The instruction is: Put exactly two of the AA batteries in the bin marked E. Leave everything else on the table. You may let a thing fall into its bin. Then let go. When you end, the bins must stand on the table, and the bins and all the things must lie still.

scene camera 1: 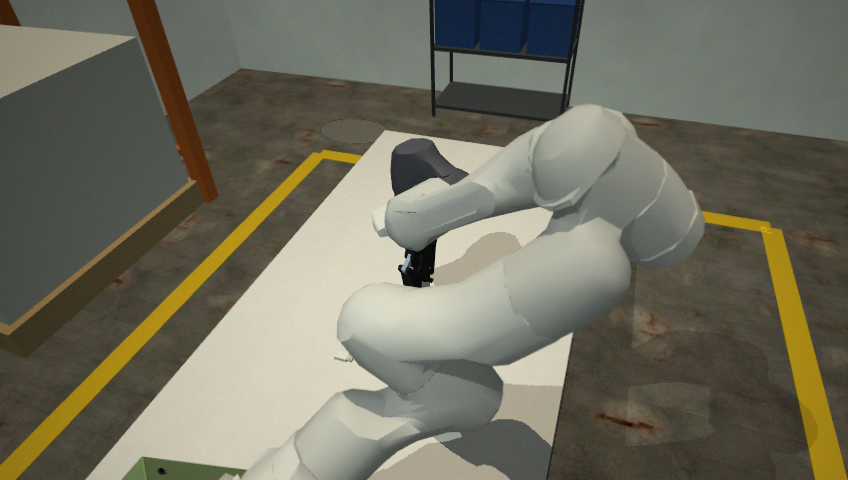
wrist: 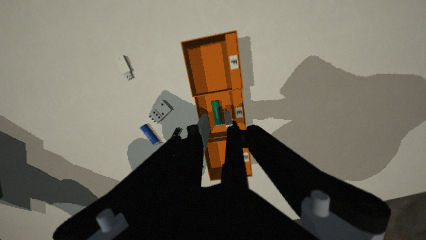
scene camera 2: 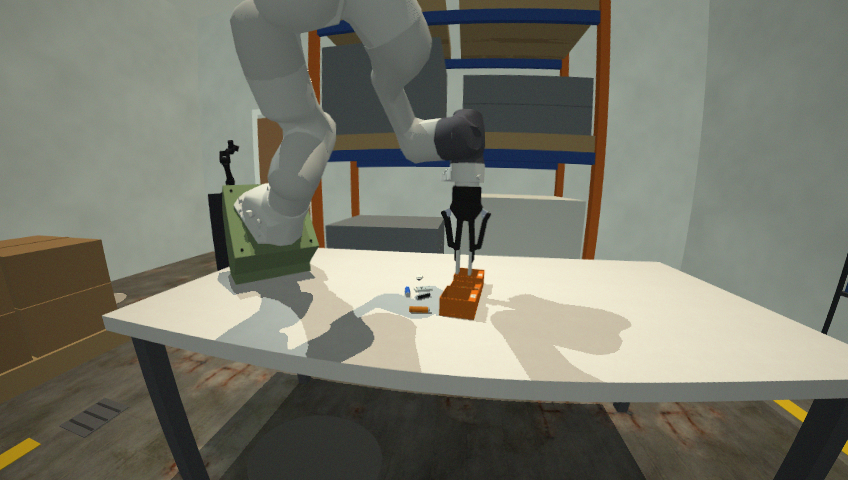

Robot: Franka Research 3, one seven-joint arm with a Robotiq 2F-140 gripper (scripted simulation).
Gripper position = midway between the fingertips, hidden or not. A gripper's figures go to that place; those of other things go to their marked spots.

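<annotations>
An orange bin row (wrist: 213,66) stands 0.26 m from the lens, while the gripper (wrist: 216,120) is 0.21 m from the lens.
</annotations>
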